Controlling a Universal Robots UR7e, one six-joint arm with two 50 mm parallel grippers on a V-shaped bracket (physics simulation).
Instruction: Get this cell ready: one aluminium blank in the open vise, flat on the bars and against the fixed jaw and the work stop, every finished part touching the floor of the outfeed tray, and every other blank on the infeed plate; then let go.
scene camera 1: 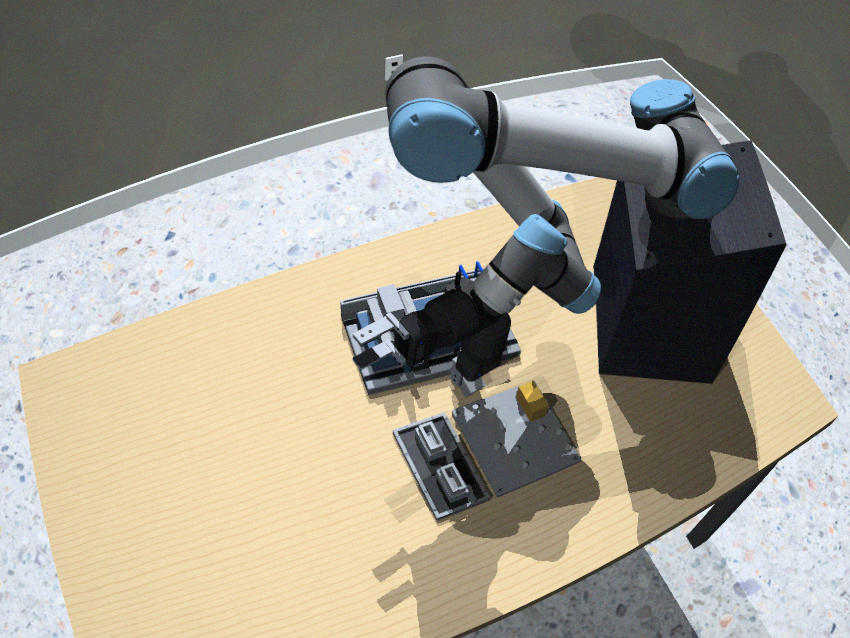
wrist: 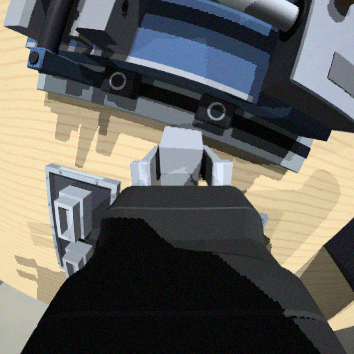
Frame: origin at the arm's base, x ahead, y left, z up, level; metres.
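Where they show: hand at its tool point: (scene camera 1: 465, 371) (wrist: 180, 160).
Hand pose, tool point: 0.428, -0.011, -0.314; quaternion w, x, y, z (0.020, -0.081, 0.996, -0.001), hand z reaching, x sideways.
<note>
Each offset is from my tool point to the top centre of the thing, as dx, dy, dz. "pt": to the spot under its first point. Level surfaces: height alone.
My gripper seen in the wrist view (wrist: 181, 165) and low between vise and infeed plate in the scene view (scene camera 1: 468, 384) is shut on a grey aluminium blank {-0.001, +0.007, +0.017} (wrist: 181, 142). The bracket's other gripper (scene camera 1: 372, 344) reaches over the vise, its fingers apart; whether anything is between them is hard to tell. The blue and grey vise {pt +0.078, -0.152, +0.077} (scene camera 1: 389, 299) (wrist: 200, 70) is partly hidden by the grippers; its bars and work stop cannot be made out. Two hollow-topped finished parts {pt +0.130, +0.117, -0.006} (scene camera 1: 432, 451) (wrist: 84, 202) sit in the dark outfeed tray (scene camera 1: 415, 482) (wrist: 50, 210). The infeed plate {-0.027, +0.146, -0.031} (scene camera 1: 542, 460) lies beside the tray.
A yellow block {-0.082, +0.104, +0.005} (scene camera 1: 534, 403) stands at the infeed plate's far right corner. Blue hoses {pt -0.119, -0.196, +0.012} (scene camera 1: 469, 269) rise at the vise's back. The dark robot pedestal (scene camera 1: 669, 315) stands at the right of the wooden table {dz -0.039} (scene camera 1: 205, 446).
</note>
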